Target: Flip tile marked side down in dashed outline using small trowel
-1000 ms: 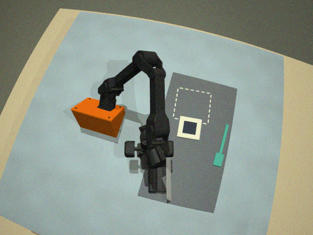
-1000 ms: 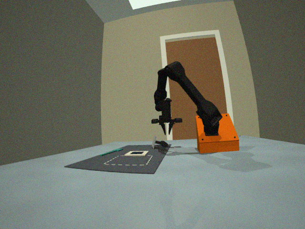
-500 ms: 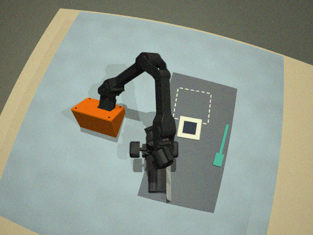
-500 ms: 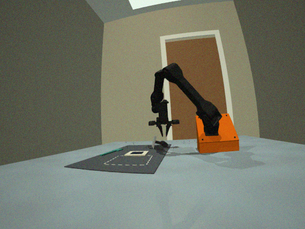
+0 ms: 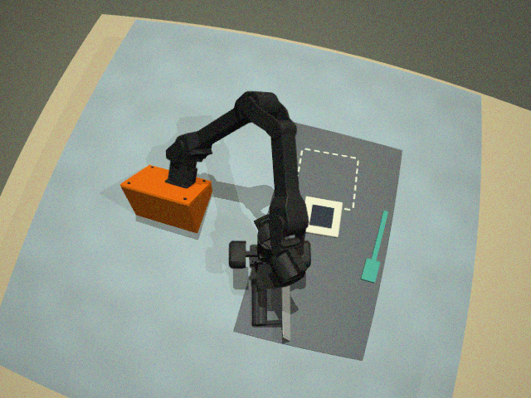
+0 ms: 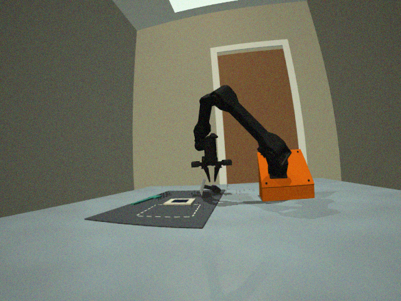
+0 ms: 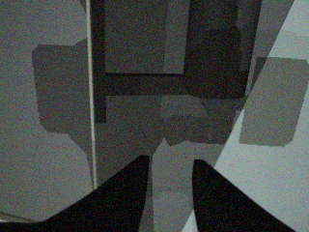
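My gripper tip is now 10 cm to the left of the trowel, 4 cm short of it and 3 cm above it. The rest, counted from my gripper tip: tile 19 cm to the left, 9 cm ahead, 6 cm below; then teal tool 26 cm ahead, 14 cm to the left, 6 cm below; then dark mat 15 cm to the left, 12 cm ahead, 8 cm below.
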